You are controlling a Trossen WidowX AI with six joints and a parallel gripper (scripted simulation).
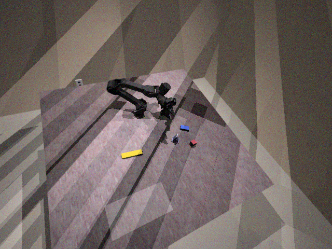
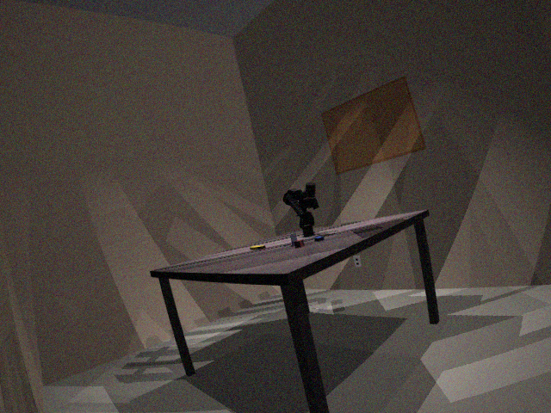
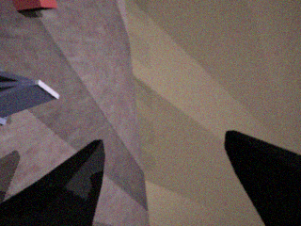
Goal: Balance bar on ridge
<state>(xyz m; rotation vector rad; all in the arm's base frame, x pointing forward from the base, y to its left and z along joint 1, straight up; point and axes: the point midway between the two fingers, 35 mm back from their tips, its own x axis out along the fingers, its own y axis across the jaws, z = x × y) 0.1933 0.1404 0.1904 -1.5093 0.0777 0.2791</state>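
The yellow bar is 80 mm ahead of my gripper tip, 310 mm to the right of it and 170 mm below it. From my gripper tip the other things lie so: small red block: 150 mm ahead, 130 mm to the left, 170 mm below; then blue block: 10 mm ahead, 140 mm to the left, 170 mm below.
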